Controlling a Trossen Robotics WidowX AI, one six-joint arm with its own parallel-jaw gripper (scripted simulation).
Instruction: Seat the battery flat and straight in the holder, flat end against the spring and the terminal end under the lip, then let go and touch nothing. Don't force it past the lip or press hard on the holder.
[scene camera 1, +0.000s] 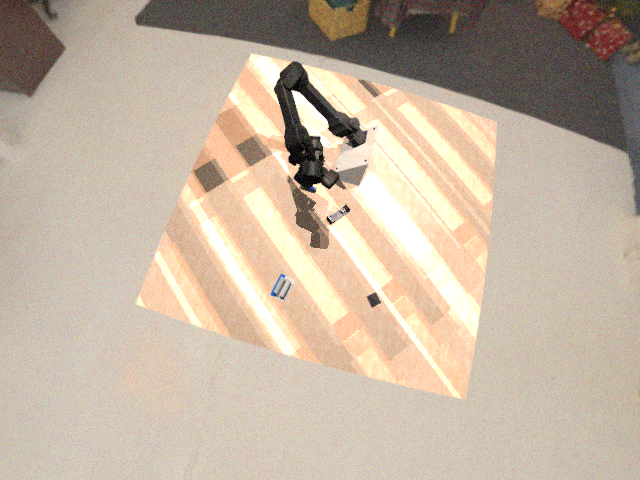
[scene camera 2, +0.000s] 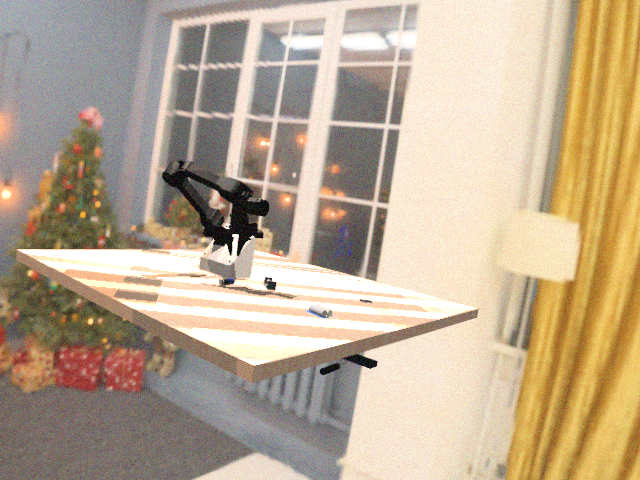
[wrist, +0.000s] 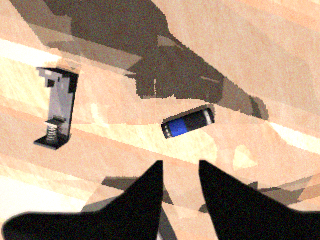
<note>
The pictures show: the gripper and a battery.
The gripper shows as well in the wrist view.
</note>
